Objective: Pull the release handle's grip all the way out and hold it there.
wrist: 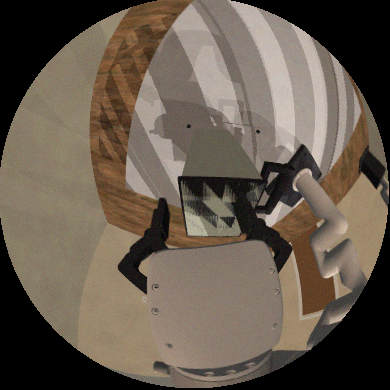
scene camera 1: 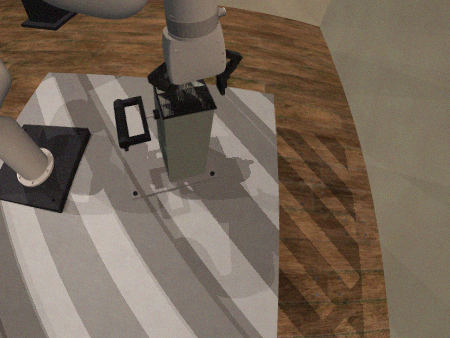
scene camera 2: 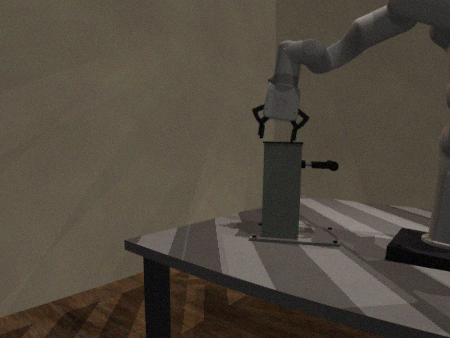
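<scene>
The release handle (scene camera 1: 120,124) (scene camera 2: 324,165) (wrist: 271,165) is a black rectangular frame with a grip bar. It stands out sideways from a tall grey-green box (scene camera 1: 187,145) (scene camera 2: 281,192) (wrist: 215,155), with a short thin rod between them. The box stands upright on a thin base plate (scene camera 2: 315,243) and has a dark, patterned top. My gripper (scene camera 1: 196,90) (scene camera 2: 277,138) (wrist: 201,202) is open and empty, pointing down just above the box top, apart from the handle. One finger is over the top and the other is beyond its far side. In scene camera 1 the hand partly hides the near finger.
The striped table (scene camera 1: 240,305) (scene camera 2: 225,280) (wrist: 215,65) carries the box. The arm's black base plate (scene camera 1: 67,170) (scene camera 2: 407,245) (wrist: 310,162) lies on the handle's side of the box. A dark object (scene camera 1: 48,19) (wrist: 372,167) is beyond the table. Wooden floor surrounds the table.
</scene>
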